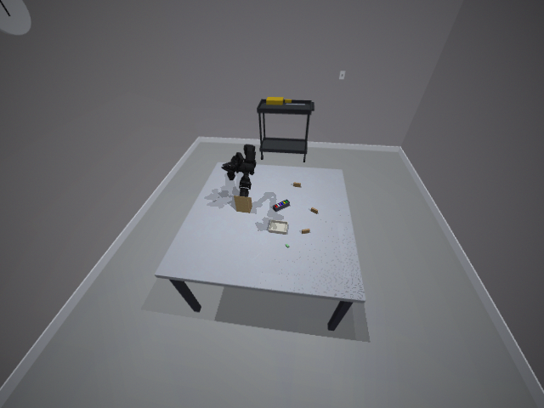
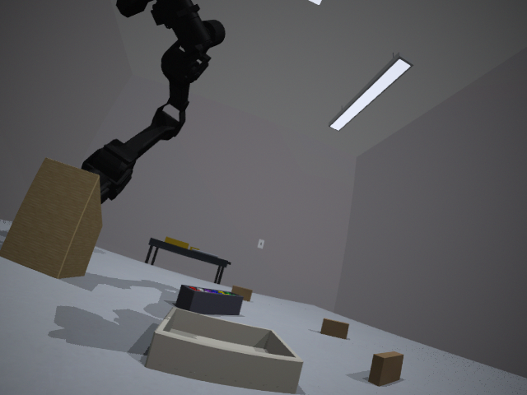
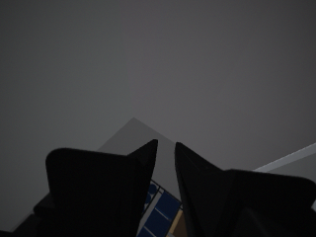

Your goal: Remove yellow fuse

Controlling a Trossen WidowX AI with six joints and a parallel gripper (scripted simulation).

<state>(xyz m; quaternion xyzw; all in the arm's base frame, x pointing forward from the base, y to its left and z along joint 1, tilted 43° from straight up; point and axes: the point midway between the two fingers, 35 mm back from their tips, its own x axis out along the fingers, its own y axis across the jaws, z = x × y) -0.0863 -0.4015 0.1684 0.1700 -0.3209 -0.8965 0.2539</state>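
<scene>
My gripper tip is 520 mm above the yellow fuse, 380 mm short of it and 230 mm to the right of it. Round my gripper tip: tray: 550 mm below, 330 mm ahead, 10 mm to the right.
</scene>
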